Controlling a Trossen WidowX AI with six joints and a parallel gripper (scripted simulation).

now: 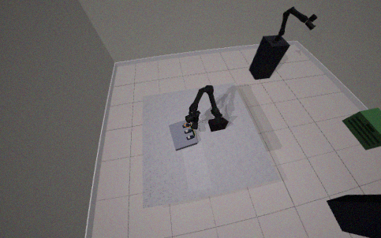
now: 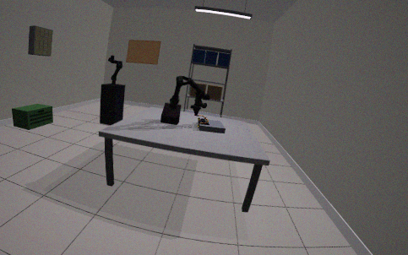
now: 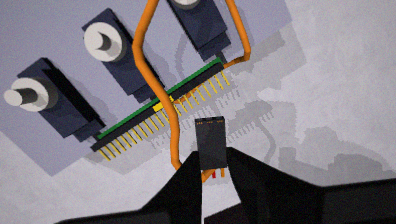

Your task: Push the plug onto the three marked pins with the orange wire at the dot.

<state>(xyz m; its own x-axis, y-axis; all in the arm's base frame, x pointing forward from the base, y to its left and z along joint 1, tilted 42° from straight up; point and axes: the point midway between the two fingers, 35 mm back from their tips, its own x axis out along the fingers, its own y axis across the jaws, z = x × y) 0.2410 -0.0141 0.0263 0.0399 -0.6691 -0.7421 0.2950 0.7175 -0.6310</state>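
The yellow band lies 4 cm below my gripper tip, 4 cm ahead of it and 2 cm to the left of it. The rest, counted from my gripper tip: grey printed holder 19 cm ahead, 9 cm below, 6 cm to the left.
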